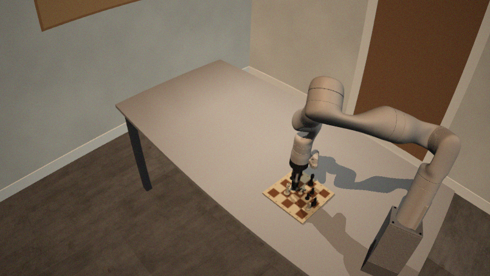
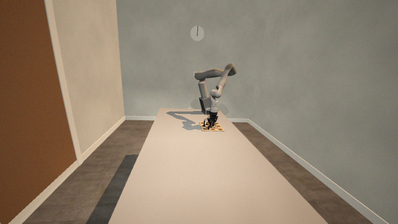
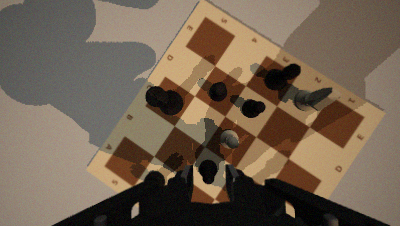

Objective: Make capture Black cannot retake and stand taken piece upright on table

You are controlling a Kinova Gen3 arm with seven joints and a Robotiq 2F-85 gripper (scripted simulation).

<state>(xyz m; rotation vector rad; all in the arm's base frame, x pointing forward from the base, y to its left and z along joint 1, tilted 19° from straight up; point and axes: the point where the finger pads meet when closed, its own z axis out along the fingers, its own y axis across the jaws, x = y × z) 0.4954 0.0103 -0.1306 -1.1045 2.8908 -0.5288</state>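
The white pawn lies 40 mm behind my hand and 20 mm below it. Round my hand: small chessboard (40 mm behind, 30 mm below); then white piece (40 mm to the left); then tall black piece (30 mm behind, 80 mm to the right).
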